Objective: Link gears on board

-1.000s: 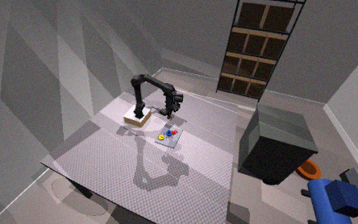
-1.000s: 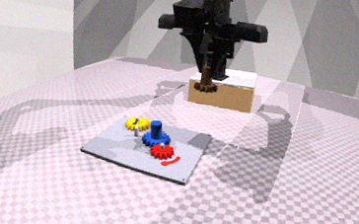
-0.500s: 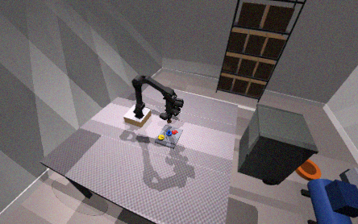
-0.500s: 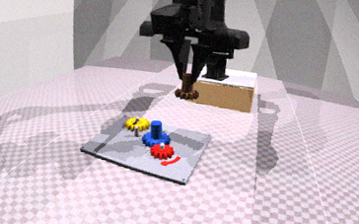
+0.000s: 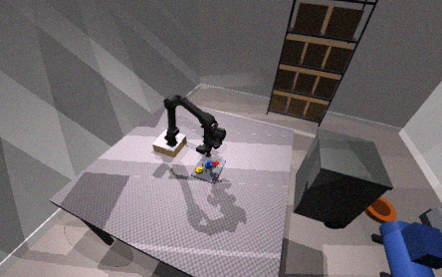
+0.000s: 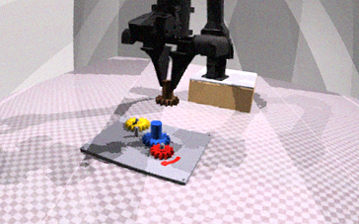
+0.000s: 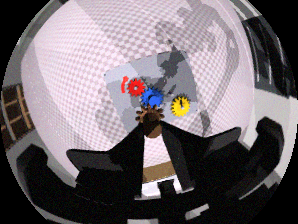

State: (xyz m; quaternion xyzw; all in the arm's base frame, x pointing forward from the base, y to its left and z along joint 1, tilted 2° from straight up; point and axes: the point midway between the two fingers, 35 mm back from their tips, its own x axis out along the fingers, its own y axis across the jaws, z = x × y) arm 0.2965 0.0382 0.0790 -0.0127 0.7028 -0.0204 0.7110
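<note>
Right now the blue gear is 9 cm below my gripper tip, 1 cm to the right of it and 1 cm ahead of it. The rest, counted from my gripper tip: red gear: 10 cm below, 4 cm ahead, 2 cm to the left; then brown gear: 1 cm below; then grey board: 11 cm below, 3 cm to the right, 2 cm ahead.
</note>
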